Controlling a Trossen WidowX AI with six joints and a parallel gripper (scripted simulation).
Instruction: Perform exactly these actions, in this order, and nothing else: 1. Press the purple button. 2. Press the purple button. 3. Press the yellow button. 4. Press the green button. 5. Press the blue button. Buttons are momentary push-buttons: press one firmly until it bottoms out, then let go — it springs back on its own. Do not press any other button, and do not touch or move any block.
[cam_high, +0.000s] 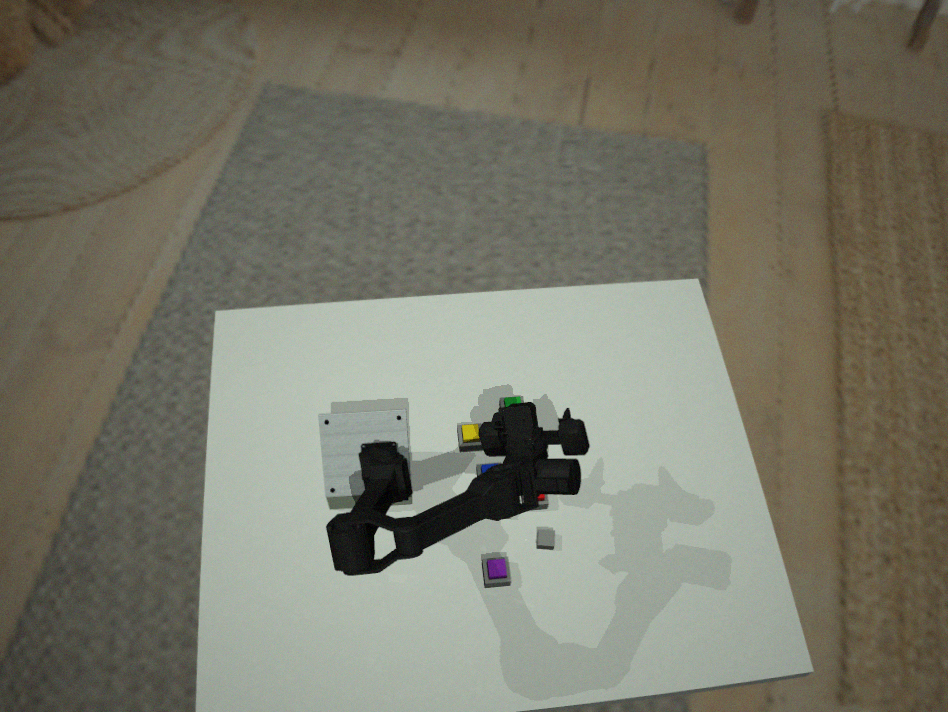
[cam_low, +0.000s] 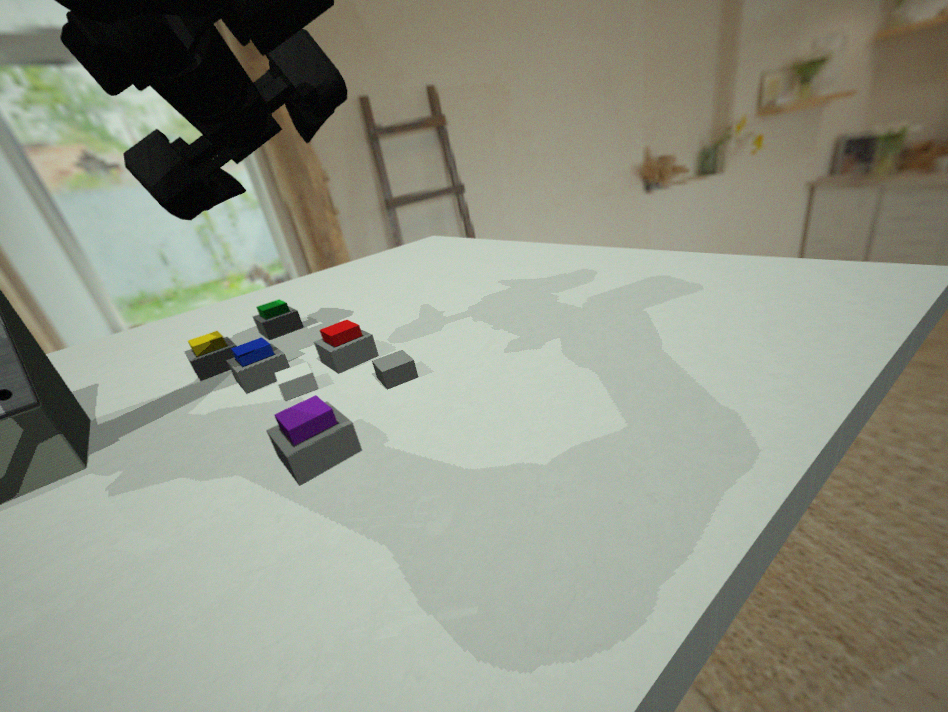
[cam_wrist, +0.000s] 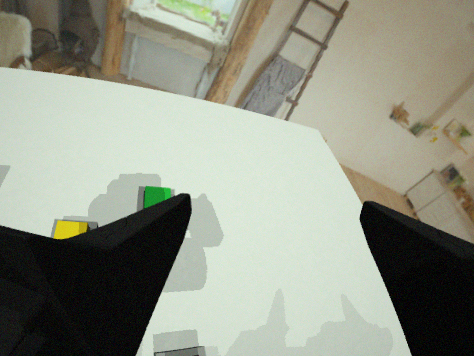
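My gripper tip is now 230 mm to the left of the purple button, 170 mm above it and 100 mm past it. From my gripper tip the other things lie so: green button (170 mm below, 110 mm to the left, 30 mm behind); blue button (170 mm below, 100 mm behind, 30 mm to the right); red button (170 mm below, 80 mm to the right, 10 mm behind).
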